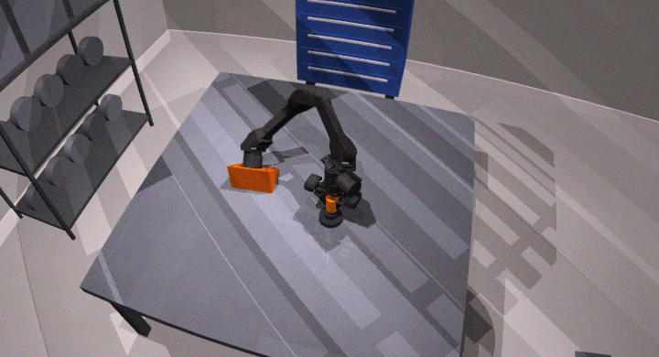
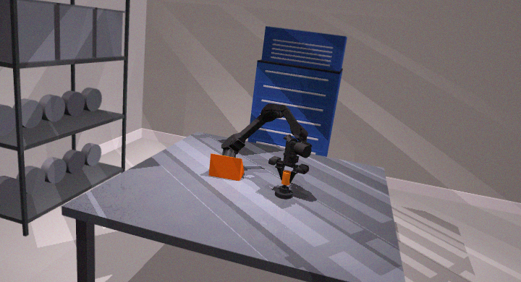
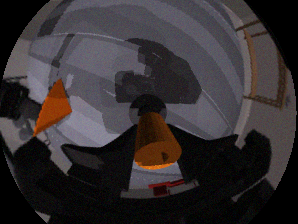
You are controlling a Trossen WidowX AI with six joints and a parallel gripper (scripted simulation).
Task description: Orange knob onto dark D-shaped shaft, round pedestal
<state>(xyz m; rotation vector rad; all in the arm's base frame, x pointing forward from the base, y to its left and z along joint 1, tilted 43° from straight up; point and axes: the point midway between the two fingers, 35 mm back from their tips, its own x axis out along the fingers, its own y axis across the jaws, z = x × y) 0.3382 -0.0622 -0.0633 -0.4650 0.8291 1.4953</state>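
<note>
My gripper tip is 20 mm below the orange knob. From my gripper tip the other things lie so: dark round pedestal 40 mm below.
</note>
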